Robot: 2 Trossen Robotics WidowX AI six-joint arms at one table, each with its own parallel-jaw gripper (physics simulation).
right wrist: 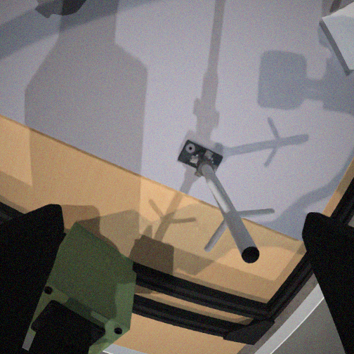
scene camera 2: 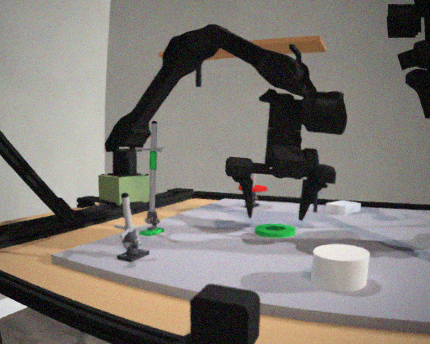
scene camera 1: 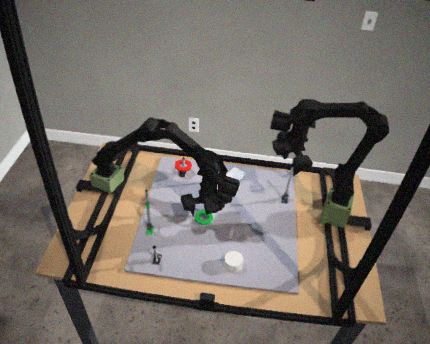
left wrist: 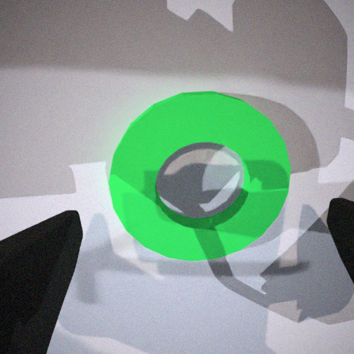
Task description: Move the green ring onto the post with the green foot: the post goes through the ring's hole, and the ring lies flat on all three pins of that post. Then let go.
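Pixels of known places: left gripper, fingertip midpoint: (scene camera 2: 275, 219) (scene camera 1: 203, 213); right gripper, fingertip midpoint: (scene camera 1: 289, 167); left arm's base, link origin: (scene camera 2: 124, 175) (scene camera 1: 106, 171); right arm's base, link origin: (scene camera 1: 340, 199).
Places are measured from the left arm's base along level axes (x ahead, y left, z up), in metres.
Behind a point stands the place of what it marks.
Note:
The green ring (scene camera 1: 198, 220) {x 0.427, y -0.014, z -0.067 m} (scene camera 2: 275, 234) {x 0.457, y -0.016, z -0.069 m} (left wrist: 200, 117) lies flat on the grey mat (scene camera 1: 185, 267) {x 0.476, y -0.224, z -0.075 m} (scene camera 2: 200, 280) {x 0.495, y -0.235, z -0.075 m}. My left gripper (scene camera 1: 204, 209) {x 0.436, y 0.016, z -0.051 m} (scene camera 2: 276, 218) {x 0.436, y 0.016, z -0.051 m} (left wrist: 208, 218) is open and points down above the ring, with its fingers wide apart and not touching it; one finger is hidden in scene camera 1. The post with the green foot (scene camera 1: 148, 217) {x 0.279, y -0.132, z -0.006 m} (scene camera 2: 153, 190) {x 0.282, y -0.130, z -0.001 m} stands upright left of the ring, with a green band below its bare pins. My right gripper (scene camera 1: 292, 156) (right wrist: 186, 222) is open and empty, high at the right; part of it shows in scene camera 2.
A red ring (scene camera 1: 177, 166) {x 0.234, y 0.183, z -0.024 m} (scene camera 2: 260, 189) {x 0.283, y 0.192, z -0.028 m} sits on a post at the back. A short post (scene camera 1: 156, 257) {x 0.381, y -0.257, z -0.034 m} (scene camera 2: 131, 235) {x 0.378, y -0.245, z -0.042 m} stands front left. A white cylinder (scene camera 1: 233, 261) {x 0.625, y -0.151, z -0.040 m} (scene camera 2: 341, 267) {x 0.634, y -0.169, z -0.047 m}, a white block (scene camera 1: 236, 174) {x 0.467, y 0.285, z -0.055 m} (scene camera 2: 343, 207) {x 0.475, y 0.247, z -0.058 m} and a tall plain post (scene camera 1: 286, 190) {x 0.695, y 0.254, z -0.021 m} (right wrist: 225, 200) also stand about.

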